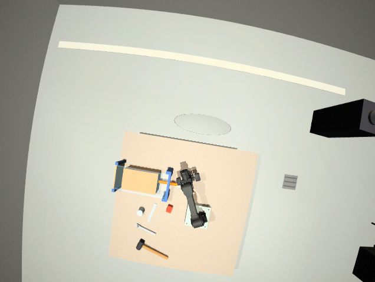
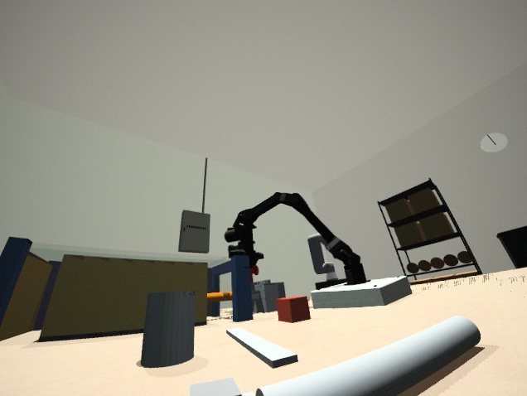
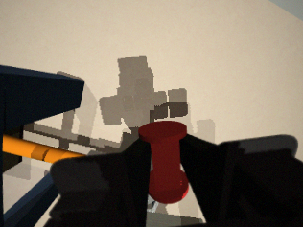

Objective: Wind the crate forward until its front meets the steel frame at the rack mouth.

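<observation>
The red knob lies 1 cm to the left of my gripper tip and 1 cm behind it. From my gripper tip the other things lie so: winch crank handle 5 cm to the left, 3 cm below, 1 cm behind; then winch 10 cm to the left, 10 cm below, 3 cm behind; then blue frame 15 cm ahead, 12 cm to the left, 2 cm below.
</observation>
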